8 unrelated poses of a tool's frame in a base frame.
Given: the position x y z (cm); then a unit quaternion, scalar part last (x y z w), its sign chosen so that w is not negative.
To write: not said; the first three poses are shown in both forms.
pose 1, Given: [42.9 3.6 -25.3 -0.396 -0.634 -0.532 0.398]
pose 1, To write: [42.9 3.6 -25.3 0.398 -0.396 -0.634 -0.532]
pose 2, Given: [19.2 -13.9 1.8 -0.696 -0.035 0.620 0.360]
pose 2, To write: [19.2 -13.9 1.8 0.360 -0.696 -0.035 0.620]
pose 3, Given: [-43.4 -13.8 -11.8 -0.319 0.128 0.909 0.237]
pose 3, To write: [-43.4 -13.8 -11.8 0.237 -0.319 0.128 0.909]
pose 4, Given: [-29.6 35.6 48.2 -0.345 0.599 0.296 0.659]
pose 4, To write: [-29.6 35.6 48.2 0.659 -0.345 0.599 0.296]
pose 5, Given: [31.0 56.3 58.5 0.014 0.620 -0.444 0.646]
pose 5, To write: [31.0 56.3 58.5 0.646 0.014 0.620 -0.444]
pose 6, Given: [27.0 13.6 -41.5 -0.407 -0.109 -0.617 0.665]
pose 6, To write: [27.0 13.6 -41.5 0.665 -0.407 -0.109 -0.617]
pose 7, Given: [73.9 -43.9 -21.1 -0.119 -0.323 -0.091 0.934]
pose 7, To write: [73.9 -43.9 -21.1 0.934 -0.119 -0.323 -0.091]
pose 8, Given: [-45.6 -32.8 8.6 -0.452 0.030 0.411 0.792]
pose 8, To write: [-45.6 -32.8 8.6 0.792 -0.452 0.030 0.411]
